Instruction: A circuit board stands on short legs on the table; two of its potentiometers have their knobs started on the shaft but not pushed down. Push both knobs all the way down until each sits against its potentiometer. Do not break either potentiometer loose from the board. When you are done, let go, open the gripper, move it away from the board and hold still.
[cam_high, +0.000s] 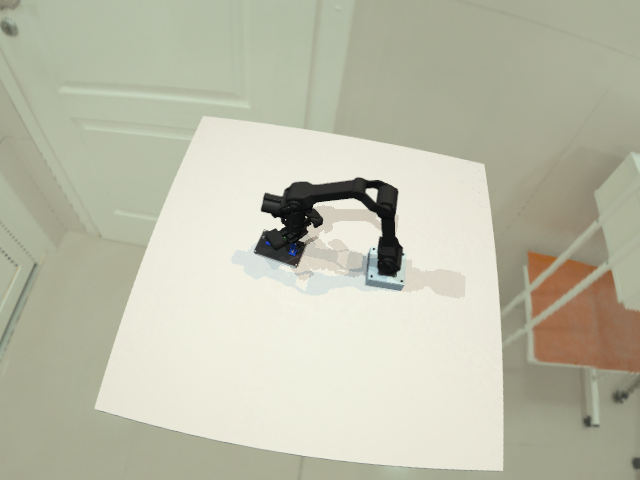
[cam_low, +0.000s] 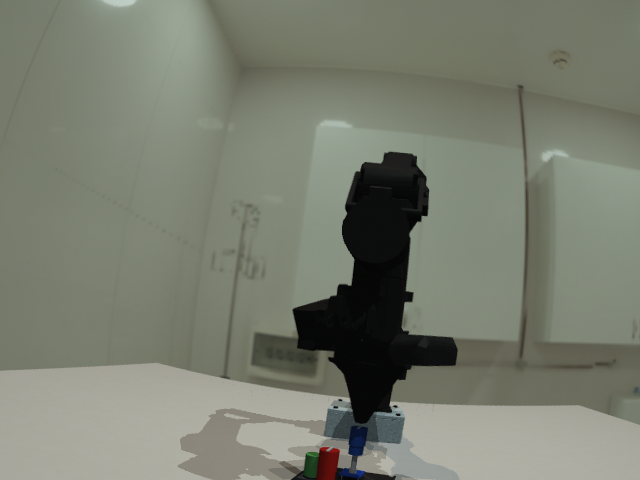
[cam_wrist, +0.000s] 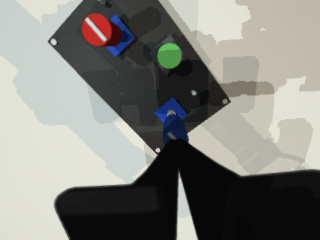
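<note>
My gripper tip is 2 cm above the blue knob. The rest, counted from my gripper tip: red knob 8 cm ahead, 3 cm to the right, 3 cm below.
</note>
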